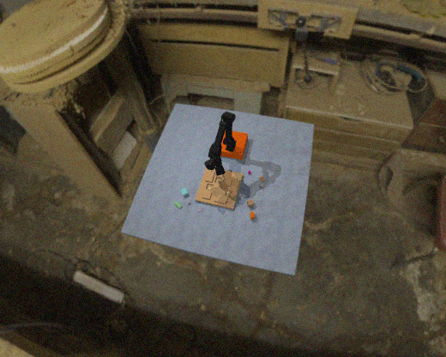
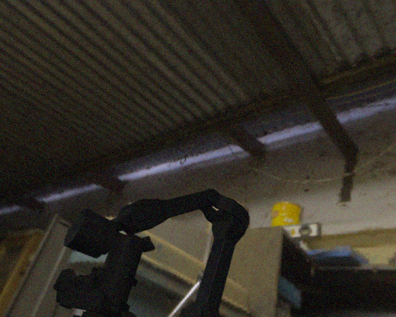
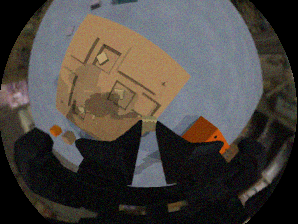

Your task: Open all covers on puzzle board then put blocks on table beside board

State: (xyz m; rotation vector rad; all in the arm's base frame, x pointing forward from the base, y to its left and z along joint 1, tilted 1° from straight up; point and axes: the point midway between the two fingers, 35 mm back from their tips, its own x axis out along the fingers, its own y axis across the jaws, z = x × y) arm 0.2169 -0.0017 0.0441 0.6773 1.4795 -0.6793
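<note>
My gripper tip is now 110 mm short of the tan puzzle board, 60 mm above it and 30 mm to the right of it. The rest, counted from my gripper tip: magenta piece 210 mm to the left, 100 mm behind, 70 mm below; then small grey piece 340 mm to the left, 70 mm below, 20 mm behind; then cyan block 250 mm ahead, 180 mm to the right, 70 mm below.
</note>
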